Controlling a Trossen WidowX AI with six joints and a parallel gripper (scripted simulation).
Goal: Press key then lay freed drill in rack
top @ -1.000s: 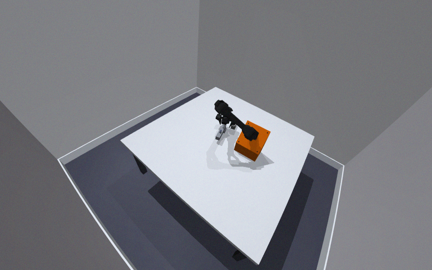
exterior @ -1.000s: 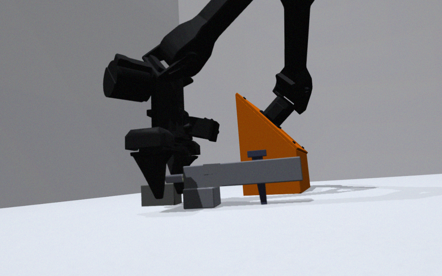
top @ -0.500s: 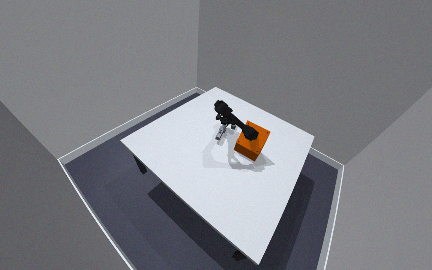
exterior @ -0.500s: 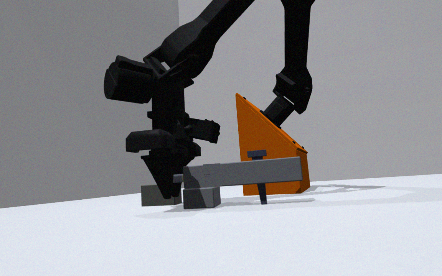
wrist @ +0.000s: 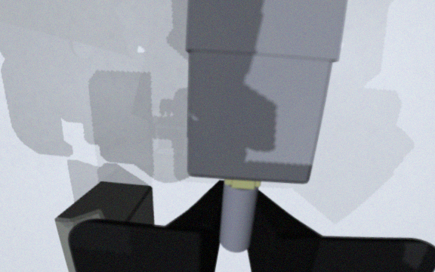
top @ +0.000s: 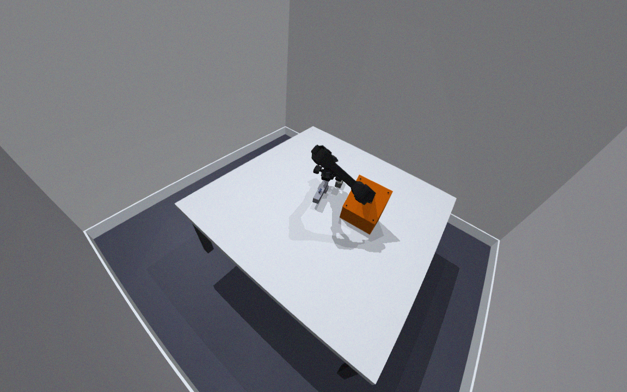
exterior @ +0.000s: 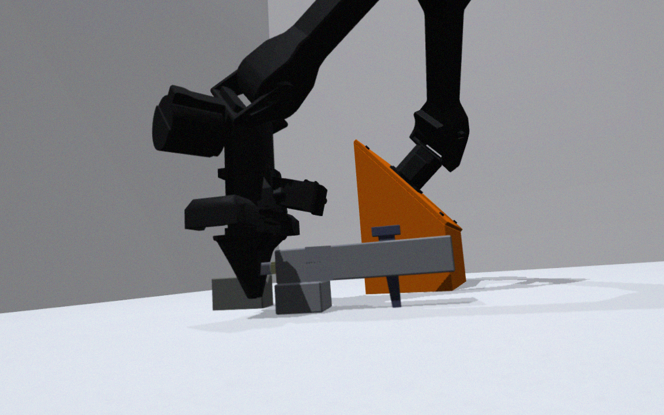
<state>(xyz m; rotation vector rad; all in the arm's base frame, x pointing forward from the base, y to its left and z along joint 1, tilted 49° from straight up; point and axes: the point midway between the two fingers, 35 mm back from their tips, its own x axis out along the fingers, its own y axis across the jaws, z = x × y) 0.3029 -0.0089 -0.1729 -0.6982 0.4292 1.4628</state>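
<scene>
My gripper tip is now 5 cm to the right of the drill, 3 cm below it and 1 cm past it. Also, from my gripper tip: grey housing (12 cm to the left, 2 cm behind, 2 cm above); dark t-shaped key (15 cm to the left, 3 cm above, 2 cm behind); dark v-notched rack (7 cm behind, 6 cm to the right).
</scene>
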